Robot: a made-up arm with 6 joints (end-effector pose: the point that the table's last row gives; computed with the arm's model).
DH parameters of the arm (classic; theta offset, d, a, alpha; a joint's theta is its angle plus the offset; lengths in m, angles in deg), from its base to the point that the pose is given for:
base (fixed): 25.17 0 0.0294 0
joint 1: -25.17 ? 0.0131 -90
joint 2: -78.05 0 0.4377 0
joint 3: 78.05 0.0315 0.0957 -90
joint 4: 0 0.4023 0.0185 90
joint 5: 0 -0.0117 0.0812 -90
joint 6: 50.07 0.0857 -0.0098 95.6
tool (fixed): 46.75 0.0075 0 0
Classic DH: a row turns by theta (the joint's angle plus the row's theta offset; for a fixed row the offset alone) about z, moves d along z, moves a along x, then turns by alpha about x.
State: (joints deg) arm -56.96 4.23 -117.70 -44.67 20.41 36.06
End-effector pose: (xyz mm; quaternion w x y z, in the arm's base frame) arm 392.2 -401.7 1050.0 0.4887 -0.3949 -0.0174 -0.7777
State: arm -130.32 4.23 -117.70 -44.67 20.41 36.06
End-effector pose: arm -265.6 -456.4 1050.0 0.0726 0.3271 -0.2219 0.9157
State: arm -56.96 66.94 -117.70 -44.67 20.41 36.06
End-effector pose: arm 602.8 -725.6 164.5 0.5946 -0.3447 0.4630 -0.5597
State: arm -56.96 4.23 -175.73 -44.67 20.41 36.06
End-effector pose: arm 129.7 2.0 1239.3 0.2622 -0.3384 -0.4607 -0.7775
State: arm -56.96 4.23 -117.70 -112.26 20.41 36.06
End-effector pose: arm 423.6 -418.1 978.9 0.1315 -0.8007 0.0657 -0.5808
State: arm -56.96 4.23 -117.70 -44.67 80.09 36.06
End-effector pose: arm 334.9 -470.1 967.2 0.3229 -0.2253 0.4386 -0.8078
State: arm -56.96 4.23 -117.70 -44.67 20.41 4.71
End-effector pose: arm 390.0 -403.4 1043.9 0.4105 -0.6197 0.0559 -0.6666
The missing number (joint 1, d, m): 0.2902
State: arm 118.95 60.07 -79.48 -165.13 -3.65 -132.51
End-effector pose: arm -328.9 498.3 -27.1 0.7121 -0.5230 0.2380 0.4035
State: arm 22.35 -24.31 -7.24 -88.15 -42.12 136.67
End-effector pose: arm 177.2 261.5 435.8 0.8613 -0.0219 0.4949 0.1130
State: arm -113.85 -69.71 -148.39 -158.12 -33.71 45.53
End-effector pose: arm 344.8 519.1 877.4 0.6533 0.7004 -0.2201 0.1850
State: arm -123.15 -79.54 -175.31 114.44 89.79 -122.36
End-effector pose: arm 589.2 691.9 478.5 0.2526 0.8358 0.1989 -0.4450
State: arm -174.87 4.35 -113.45 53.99 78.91 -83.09
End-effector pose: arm -542.0 -105.7 922.9 0.3436 -0.3180 0.4153 -0.7800
